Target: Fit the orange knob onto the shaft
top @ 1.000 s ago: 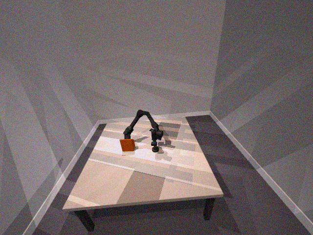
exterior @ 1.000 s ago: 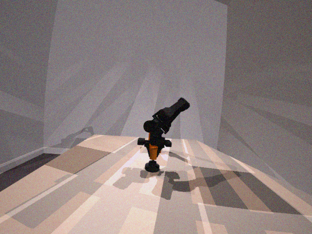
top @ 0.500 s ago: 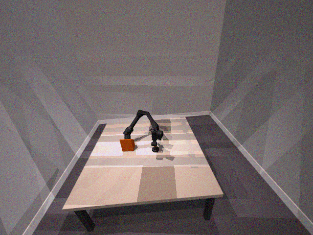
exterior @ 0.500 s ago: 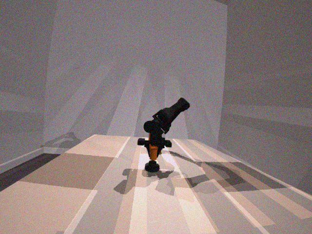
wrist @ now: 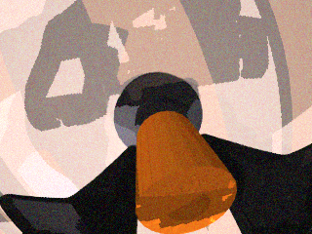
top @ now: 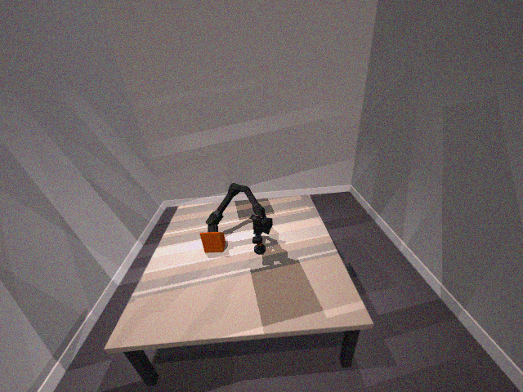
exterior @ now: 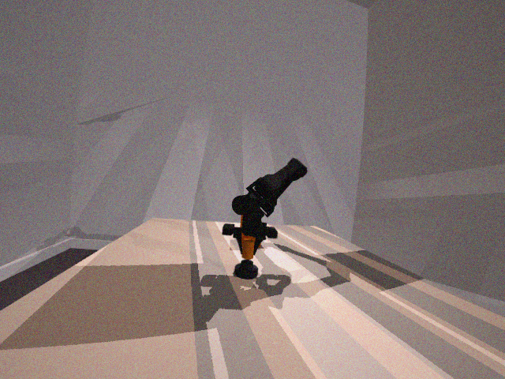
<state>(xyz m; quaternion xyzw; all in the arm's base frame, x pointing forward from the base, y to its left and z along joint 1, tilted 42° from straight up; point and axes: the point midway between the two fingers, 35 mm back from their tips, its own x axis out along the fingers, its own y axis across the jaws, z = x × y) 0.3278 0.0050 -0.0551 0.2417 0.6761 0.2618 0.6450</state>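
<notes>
Right now my gripper tip is 20 mm below the orange knob. Also, from my gripper tip: pedestal 40 mm below.
</notes>
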